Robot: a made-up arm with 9 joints. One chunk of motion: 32 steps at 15 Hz.
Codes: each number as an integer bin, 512 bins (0 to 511) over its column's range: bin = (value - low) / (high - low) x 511, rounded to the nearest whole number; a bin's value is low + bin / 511 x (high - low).
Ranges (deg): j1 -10..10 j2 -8..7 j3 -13..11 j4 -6..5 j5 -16..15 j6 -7..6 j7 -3..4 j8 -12..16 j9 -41..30
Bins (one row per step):
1: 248 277 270 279 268 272 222 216 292
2: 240 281 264 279 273 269 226 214 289
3: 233 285 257 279 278 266 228 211 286
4: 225 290 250 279 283 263 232 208 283
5: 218 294 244 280 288 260 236 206 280
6: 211 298 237 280 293 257 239 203 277
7: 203 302 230 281 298 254 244 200 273
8: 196 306 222 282 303 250 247 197 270
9: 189 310 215 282 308 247 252 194 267
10: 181 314 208 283 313 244 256 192 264
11: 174 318 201 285 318 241 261 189 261
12: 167 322 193 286 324 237 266 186 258
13: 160 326 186 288 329 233 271 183 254
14: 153 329 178 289 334 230 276 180 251
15: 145 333 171 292 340 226 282 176 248
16: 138 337 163 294 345 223 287 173 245
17: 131 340 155 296 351 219 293 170 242
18: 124 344 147 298 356 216 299 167 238
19: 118 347 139 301 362 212 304 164 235
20: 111 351 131 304 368 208 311 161 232
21: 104 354 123 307 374 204 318 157 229
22: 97 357 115 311 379 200 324 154 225
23: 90 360 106 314 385 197 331 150 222
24: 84 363 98 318 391 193 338 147 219
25: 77 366 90 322 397 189 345 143 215
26: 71 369 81 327 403 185 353 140 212
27: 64 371 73 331 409 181 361 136 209
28: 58 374 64 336 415 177 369 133 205
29: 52 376 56 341 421 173 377 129 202
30: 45 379 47 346 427 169 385 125 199
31: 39 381 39 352 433 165 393 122 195
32: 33 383 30 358 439 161 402 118 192
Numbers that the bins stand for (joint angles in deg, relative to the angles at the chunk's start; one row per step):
1: -0.29 0.13 -0.32 0.01 0.26 -0.08 0.04 -0.16 -0.43
2: -0.61 0.25 -0.60 0.01 0.56 -0.16 0.10 -0.27 -0.85
3: -0.88 0.37 -0.93 0.01 0.86 -0.23 0.12 -0.44 -1.26
4: -1.19 0.51 -1.26 0.01 1.17 -0.31 0.18 -0.60 -1.68
5: -1.47 0.63 -1.54 0.03 1.47 -0.39 0.23 -0.71 -2.10
6: -1.74 0.75 -1.87 0.03 1.77 -0.46 0.27 -0.88 -2.51
7: -2.05 0.86 -2.20 0.05 2.08 -0.54 0.34 -1.04 -3.07
8: -2.33 0.98 -2.57 0.07 2.38 -0.64 0.38 -1.21 -3.49
9: -2.60 1.10 -2.90 0.07 2.68 -0.72 0.45 -1.37 -3.90
10: -2.92 1.22 -3.23 0.09 2.99 -0.79 0.51 -1.48 -4.32
11: -3.19 1.33 -3.56 0.14 3.29 -0.87 0.58 -1.64 -4.74
12: -3.46 1.45 -3.94 0.16 3.66 -0.97 0.64 -1.81 -5.15
13: -3.74 1.57 -4.26 0.20 3.96 -1.07 0.71 -1.97 -5.71
14: -4.01 1.66 -4.64 0.22 4.26 -1.15 0.78 -2.14 -6.13
15: -4.32 1.77 -4.97 0.29 4.63 -1.25 0.86 -2.36 -6.54
16: -4.60 1.89 -5.34 0.33 4.93 -1.33 0.93 -2.52 -6.96
17: -4.87 1.98 -5.72 0.37 5.29 -1.43 1.01 -2.68 -7.38
18: -5.15 2.10 -6.10 0.41 5.60 -1.50 1.10 -2.85 -7.93
19: -5.38 2.19 -6.47 0.48 5.96 -1.61 1.16 -3.01 -8.35
20: -5.66 2.30 -6.85 0.54 6.32 -1.71 1.26 -3.18 -8.77
21: -5.93 2.39 -7.22 0.61 6.69 -1.81 1.36 -3.40 -9.18
22: -6.20 2.48 -7.60 0.69 6.99 -1.91 1.44 -3.56 -9.74
23: -6.48 2.57 -8.02 0.76 7.36 -1.99 1.53 -3.78 -10.15
24: -6.71 2.66 -8.40 0.85 7.72 -2.09 1.63 -3.95 -10.57
25: -6.99 2.74 -8.77 0.93 8.08 -2.19 1.73 -4.16 -11.13
26: -7.22 2.83 -9.20 1.04 8.45 -2.29 1.84 -4.33 -11.54
27: -7.50 2.89 -9.57 1.13 8.81 -2.40 1.95 -4.55 -11.96
28: -7.73 2.98 -9.99 1.23 9.18 -2.50 2.05 -4.71 -12.52
29: -7.96 3.04 -10.37 1.34 9.54 -2.60 2.16 -4.93 -12.93
30: -8.24 3.13 -10.79 1.45 9.90 -2.70 2.27 -5.15 -13.35
31: -8.47 3.18 -11.17 1.58 10.27 -2.80 2.38 -5.32 -13.91
32: -8.71 3.24 -11.59 1.71 10.63 -2.90 2.51 -5.53 -14.32

